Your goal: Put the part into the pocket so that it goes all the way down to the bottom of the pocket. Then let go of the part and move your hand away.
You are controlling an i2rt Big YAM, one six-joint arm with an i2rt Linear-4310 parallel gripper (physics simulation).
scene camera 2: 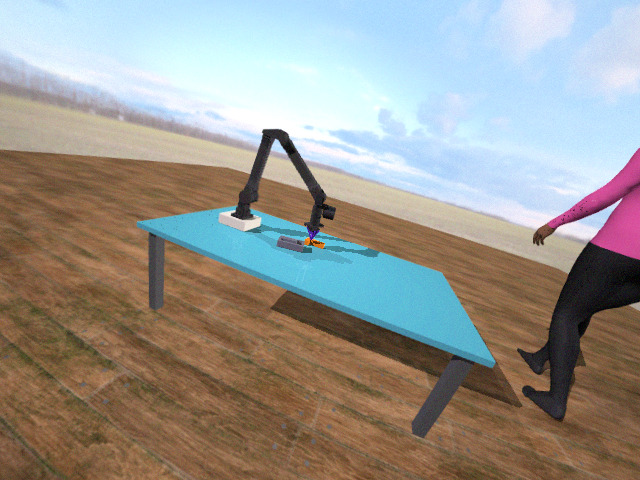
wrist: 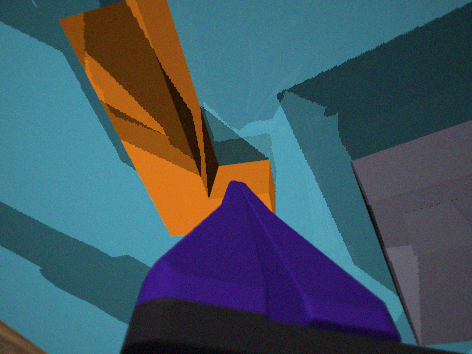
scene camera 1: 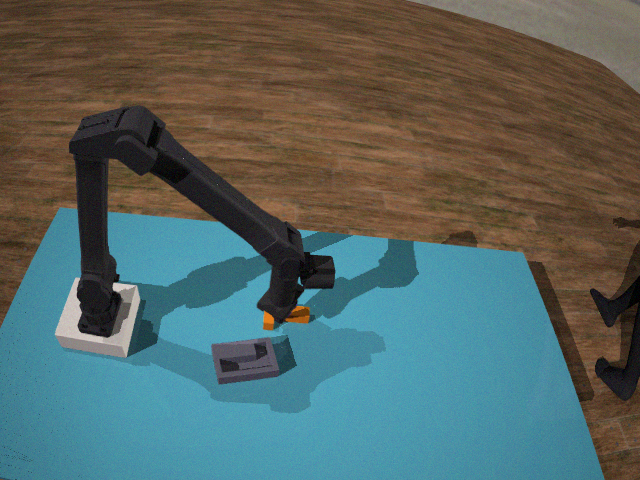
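Seen in the pictures: gripper, fingertip midpoint: (scene camera 2: 310, 239) (wrist: 233, 192) (scene camera 1: 277, 317); arm's base, link origin: (scene camera 2: 242, 216) (scene camera 1: 100, 314).
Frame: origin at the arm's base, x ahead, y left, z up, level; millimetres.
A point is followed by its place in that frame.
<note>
The orange L-shaped part (scene camera 1: 300, 313) {x 483, y 102, z -26 mm} (scene camera 2: 316, 243) {x 463, y 94, z -36 mm} (wrist: 167, 190) {x 428, y 113, z -27 mm} lies on the blue table (scene camera 1: 413, 361) {x 773, y -1, z -56 mm} (scene camera 2: 361, 278) {x 775, y -110, z -57 mm}. My gripper (scene camera 1: 278, 316) {x 428, y 78, z -20 mm} (scene camera 2: 311, 235) {x 428, y 78, z -20 mm} (wrist: 233, 192) {x 428, y 78, z -20 mm} is low over the part. Its purple fingers are shut tight against each other, with nothing between them. In the wrist view their tip sits at the part's corner by the short arm, and I cannot tell if it touches the part. The grey block with the L-shaped pocket (scene camera 1: 245, 361) {x 361, y -39, z -47 mm} (scene camera 2: 291, 243) {x 376, y -82, z -21 mm} (wrist: 419, 213) {x 380, y -14, z -46 mm} lies just in front of the part, and its pocket is empty.
The arm's white base (scene camera 1: 98, 330) {x 14, y -54, z 15 mm} (scene camera 2: 239, 221) {x 38, y -75, z -8 mm} stands at the left of the table. A person in a pink top and black trousers (scene camera 1: 620, 320) (scene camera 2: 584, 289) stands on the wooden floor beyond the table's right end.
</note>
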